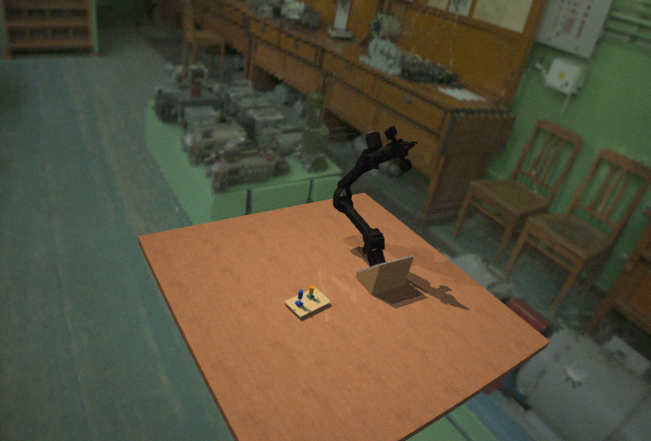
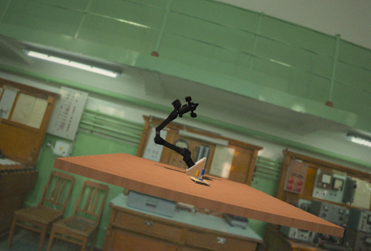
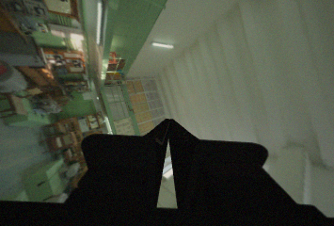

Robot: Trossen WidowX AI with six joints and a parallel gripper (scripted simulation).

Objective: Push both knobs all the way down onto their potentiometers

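My gripper tip is now 440 mm short of the yellow knob, 100 mm to the right of it and 560 mm above it. Round my gripper tip: blue knob 500 mm ahead, 120 mm to the left, 540 mm below.
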